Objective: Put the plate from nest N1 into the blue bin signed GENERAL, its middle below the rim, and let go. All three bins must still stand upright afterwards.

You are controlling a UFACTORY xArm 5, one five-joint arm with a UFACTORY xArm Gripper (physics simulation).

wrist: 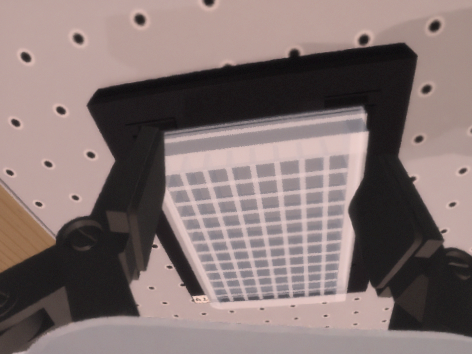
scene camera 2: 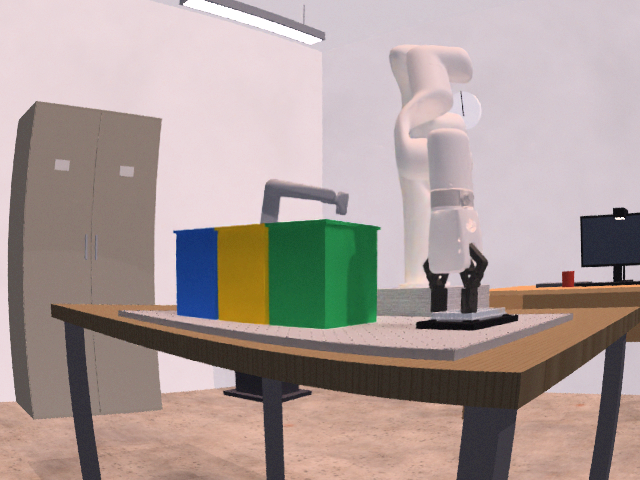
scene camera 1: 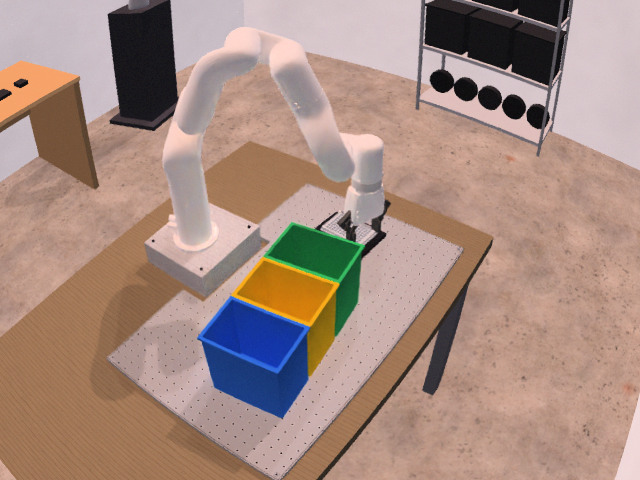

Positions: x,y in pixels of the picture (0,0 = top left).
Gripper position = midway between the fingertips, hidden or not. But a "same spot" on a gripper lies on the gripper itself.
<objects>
The gripper shows in the wrist view, in scene camera 2 and in scene camera 1 [363,236]. A blue bin shows in scene camera 2 [196,249] and in scene camera 1 [259,357]; in the wrist view it is out of frame. A yellow bin shows in scene camera 2 and in scene camera 1; in the wrist view it is out of frame. A green bin shows in scene camera 2 [322,273] and in scene camera 1 [333,258]; in the wrist view it is out of frame. The same spot on the gripper: [scene camera 2: 469,295] is [wrist: 98,196]. One and the same spot on the yellow bin: [scene camera 2: 243,251] is [scene camera 1: 325,316].
</objects>
